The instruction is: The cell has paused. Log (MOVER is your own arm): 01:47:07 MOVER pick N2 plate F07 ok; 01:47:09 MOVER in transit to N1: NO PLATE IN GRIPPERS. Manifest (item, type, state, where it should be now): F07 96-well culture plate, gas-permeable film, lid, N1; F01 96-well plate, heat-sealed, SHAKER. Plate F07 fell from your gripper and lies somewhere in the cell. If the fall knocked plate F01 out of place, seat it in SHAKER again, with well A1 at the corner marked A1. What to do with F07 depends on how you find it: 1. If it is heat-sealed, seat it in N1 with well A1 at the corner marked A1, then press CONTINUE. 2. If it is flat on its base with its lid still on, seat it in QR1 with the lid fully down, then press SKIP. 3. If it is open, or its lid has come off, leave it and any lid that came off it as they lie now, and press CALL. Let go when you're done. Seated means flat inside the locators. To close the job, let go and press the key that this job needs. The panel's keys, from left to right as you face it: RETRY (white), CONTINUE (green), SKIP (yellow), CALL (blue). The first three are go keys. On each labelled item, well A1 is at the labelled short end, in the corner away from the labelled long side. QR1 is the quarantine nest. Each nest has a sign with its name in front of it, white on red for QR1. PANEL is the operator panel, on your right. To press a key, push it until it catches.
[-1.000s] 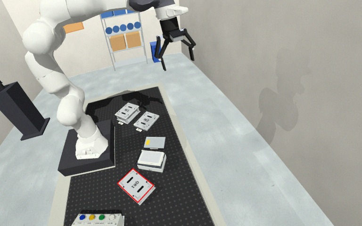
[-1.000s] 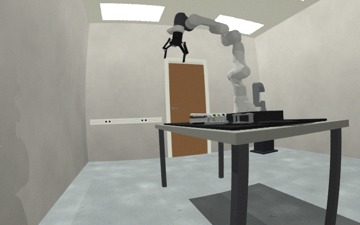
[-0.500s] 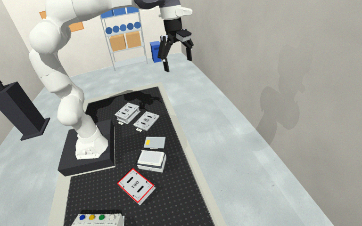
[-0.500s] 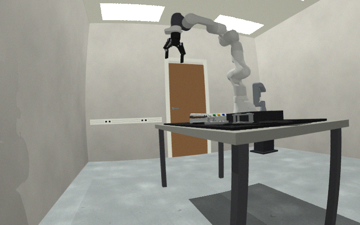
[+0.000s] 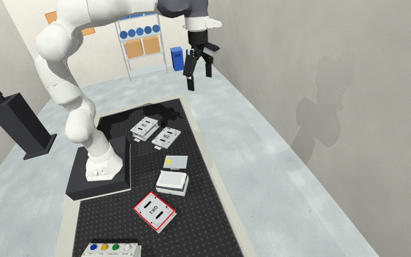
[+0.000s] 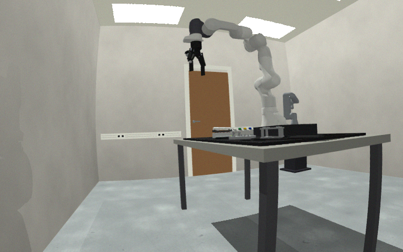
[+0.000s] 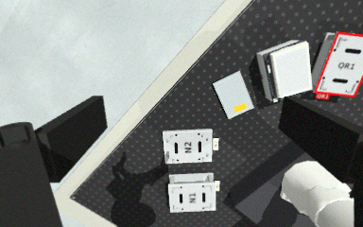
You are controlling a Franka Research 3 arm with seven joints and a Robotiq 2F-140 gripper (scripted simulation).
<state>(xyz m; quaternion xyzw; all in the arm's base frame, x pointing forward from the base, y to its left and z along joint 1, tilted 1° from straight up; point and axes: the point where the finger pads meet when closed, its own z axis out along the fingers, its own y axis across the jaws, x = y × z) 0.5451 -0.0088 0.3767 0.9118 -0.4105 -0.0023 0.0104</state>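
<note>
Right now the white 96-well plate is 380 mm below my hand, 230 mm behind it and 170 mm to the right of it. The rest, counted from my hand: pale flat rectangular piece: 430 mm below, 190 mm behind, 30 mm to the right; then white retry key: 470 mm behind, 440 mm to the right, 380 mm below; then green continue key: 520 mm behind, 430 mm to the right, 380 mm below.
</note>
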